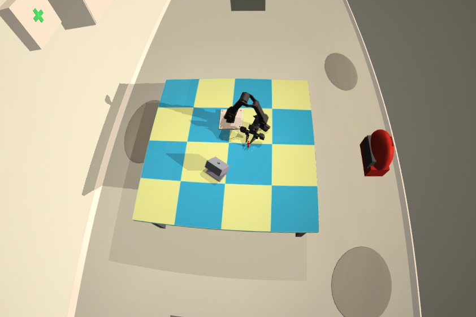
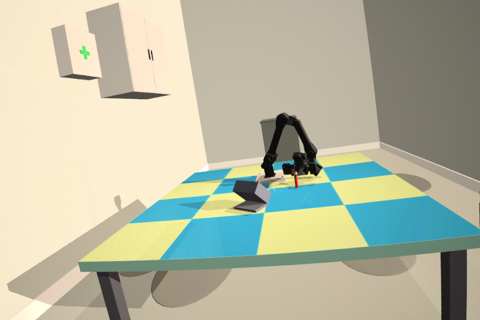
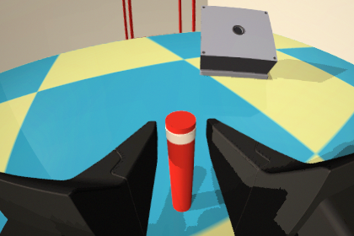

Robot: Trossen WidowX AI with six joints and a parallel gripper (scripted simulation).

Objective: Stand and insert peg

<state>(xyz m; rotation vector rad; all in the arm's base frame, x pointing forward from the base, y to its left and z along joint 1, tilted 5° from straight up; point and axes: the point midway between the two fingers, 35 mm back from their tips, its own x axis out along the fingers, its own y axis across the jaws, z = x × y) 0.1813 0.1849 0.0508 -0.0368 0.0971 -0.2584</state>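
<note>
My gripper tip is now 10 mm past the red peg and 10 mm above it. Also, from my gripper tip: grey sloped panel: 210 mm ahead, 180 mm to the right.
</note>
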